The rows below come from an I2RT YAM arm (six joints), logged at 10 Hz.
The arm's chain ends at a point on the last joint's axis. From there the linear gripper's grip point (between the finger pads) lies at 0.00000 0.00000 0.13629 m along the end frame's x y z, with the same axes.
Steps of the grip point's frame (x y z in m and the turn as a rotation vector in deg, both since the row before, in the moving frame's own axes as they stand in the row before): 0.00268 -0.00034 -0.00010 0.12 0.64 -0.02; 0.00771 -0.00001 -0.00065 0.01 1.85 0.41; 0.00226 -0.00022 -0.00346 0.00 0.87 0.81; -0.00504 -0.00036 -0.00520 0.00 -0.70 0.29; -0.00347 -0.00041 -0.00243 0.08 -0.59 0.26; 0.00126 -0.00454 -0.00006 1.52 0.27 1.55; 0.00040 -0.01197 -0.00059 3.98 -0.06 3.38; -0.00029 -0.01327 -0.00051 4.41 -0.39 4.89; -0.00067 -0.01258 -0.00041 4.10 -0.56 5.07
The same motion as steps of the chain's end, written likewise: 0.00116 -0.00005 -0.00009 0.12 0.64 -0.02; 0.00331 0.00000 -0.00058 0.01 1.85 0.41; 0.00019 -0.00023 -0.00344 0.00 0.87 0.81; -0.00337 -0.00036 -0.00519 0.00 -0.70 0.29; -0.00207 -0.00022 -0.00242 0.08 -0.59 0.26; 0.00057 -0.00093 -0.00001 1.52 0.27 1.55; 0.00026 -0.00251 -0.00026 3.98 -0.06 3.38; 0.00019 -0.00276 -0.00010 4.41 -0.39 4.89; 0.00023 -0.00279 -0.00005 4.10 -0.56 5.07
